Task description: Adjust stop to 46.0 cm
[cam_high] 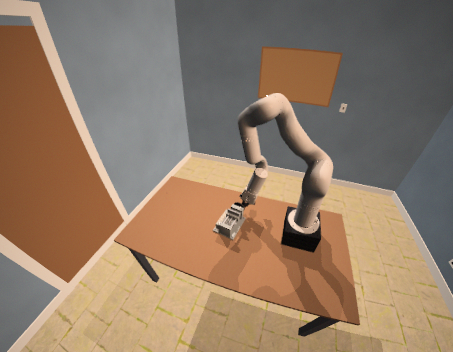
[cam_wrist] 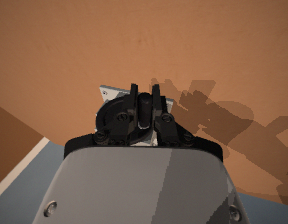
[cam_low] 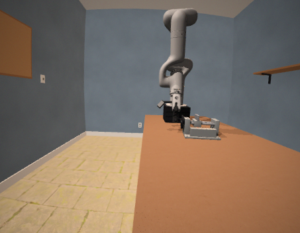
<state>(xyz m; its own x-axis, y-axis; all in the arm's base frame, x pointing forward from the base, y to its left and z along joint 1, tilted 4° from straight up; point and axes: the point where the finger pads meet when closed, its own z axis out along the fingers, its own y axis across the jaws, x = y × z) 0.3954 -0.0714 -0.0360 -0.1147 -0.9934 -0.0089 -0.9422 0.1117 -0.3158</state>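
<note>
Now: hand 10 mm short of the black handwheel and 20 mm to the right of it. The rest, counted from my hand: dark round handwheel handle 10 mm to the left.
</note>
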